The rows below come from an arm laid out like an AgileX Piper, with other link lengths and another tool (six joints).
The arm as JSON. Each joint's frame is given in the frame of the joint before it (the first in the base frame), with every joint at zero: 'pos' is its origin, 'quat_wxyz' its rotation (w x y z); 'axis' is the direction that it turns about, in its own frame. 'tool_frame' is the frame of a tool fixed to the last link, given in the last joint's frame.
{
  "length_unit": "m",
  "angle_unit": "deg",
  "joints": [
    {
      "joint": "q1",
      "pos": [
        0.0,
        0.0,
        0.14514
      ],
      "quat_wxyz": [
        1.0,
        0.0,
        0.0,
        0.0
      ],
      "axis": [
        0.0,
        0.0,
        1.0
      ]
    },
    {
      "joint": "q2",
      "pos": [
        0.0,
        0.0,
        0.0
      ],
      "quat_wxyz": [
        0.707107,
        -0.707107,
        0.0,
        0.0
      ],
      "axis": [
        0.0,
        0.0,
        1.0
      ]
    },
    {
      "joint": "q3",
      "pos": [
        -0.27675,
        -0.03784,
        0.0
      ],
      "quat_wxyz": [
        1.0,
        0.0,
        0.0,
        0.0
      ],
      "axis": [
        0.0,
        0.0,
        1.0
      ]
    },
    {
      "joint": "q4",
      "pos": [
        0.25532,
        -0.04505,
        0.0
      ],
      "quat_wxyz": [
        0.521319,
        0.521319,
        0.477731,
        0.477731
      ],
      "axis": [
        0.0,
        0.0,
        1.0
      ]
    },
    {
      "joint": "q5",
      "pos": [
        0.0,
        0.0,
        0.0
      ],
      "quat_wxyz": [
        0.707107,
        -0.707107,
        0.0,
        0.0
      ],
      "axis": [
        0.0,
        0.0,
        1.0
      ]
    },
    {
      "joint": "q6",
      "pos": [
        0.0,
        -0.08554,
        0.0
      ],
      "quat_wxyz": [
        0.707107,
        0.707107,
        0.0,
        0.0
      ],
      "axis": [
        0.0,
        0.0,
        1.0
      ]
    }
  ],
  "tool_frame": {
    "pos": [
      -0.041,
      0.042,
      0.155
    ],
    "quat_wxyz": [
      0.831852,
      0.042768,
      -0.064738,
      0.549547
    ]
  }
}
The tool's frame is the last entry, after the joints.
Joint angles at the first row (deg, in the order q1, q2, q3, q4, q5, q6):
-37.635, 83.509, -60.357, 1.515, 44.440, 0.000
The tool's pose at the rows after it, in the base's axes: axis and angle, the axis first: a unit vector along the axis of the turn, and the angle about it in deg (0 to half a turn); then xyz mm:
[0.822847, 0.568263, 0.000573, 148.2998, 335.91, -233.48, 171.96]
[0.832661, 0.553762, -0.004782, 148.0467, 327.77, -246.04, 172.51]
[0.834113, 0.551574, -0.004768, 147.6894, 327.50, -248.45, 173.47]
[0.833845, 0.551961, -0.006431, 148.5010, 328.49, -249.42, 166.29]
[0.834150, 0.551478, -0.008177, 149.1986, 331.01, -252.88, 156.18]
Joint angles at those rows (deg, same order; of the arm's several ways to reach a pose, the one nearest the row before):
-41.113, 83.509, -60.356, 1.230, 44.316, -0.001
-43.156, 83.508, -60.357, 1.127, 44.076, 0.001
-43.424, 83.509, -60.359, 1.127, 43.709, 0.001
-43.425, 84.612, -60.359, 1.128, 43.440, -0.001
-43.523, 86.392, -60.357, 1.127, 42.375, 0.000

